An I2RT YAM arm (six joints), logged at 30 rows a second.
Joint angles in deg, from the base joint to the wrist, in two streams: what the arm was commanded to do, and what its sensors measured. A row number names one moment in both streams.
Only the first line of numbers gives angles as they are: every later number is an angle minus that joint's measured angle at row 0.
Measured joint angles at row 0:
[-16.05, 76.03, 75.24, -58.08, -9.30, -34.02]
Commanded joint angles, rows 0 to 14:
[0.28, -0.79, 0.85, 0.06, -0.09, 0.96]
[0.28, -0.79, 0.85, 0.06, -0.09, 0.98]
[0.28, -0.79, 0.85, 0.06, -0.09, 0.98]
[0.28, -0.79, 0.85, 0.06, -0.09, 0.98]
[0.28, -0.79, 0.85, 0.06, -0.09, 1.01]
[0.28, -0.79, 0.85, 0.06, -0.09, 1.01]
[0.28, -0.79, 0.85, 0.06, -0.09, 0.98]
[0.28, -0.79, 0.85, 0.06, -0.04, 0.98]
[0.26, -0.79, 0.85, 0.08, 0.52, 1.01]
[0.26, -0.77, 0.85, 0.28, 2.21, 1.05]
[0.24, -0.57, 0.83, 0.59, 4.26, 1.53]
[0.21, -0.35, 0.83, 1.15, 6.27, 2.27]
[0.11, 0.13, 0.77, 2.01, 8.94, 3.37]
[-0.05, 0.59, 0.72, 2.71, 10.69, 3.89]
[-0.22, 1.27, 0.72, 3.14, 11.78, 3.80]
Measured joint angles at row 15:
[0.00, 0.04, 0.00, 1.85, 4.59, 1.25]
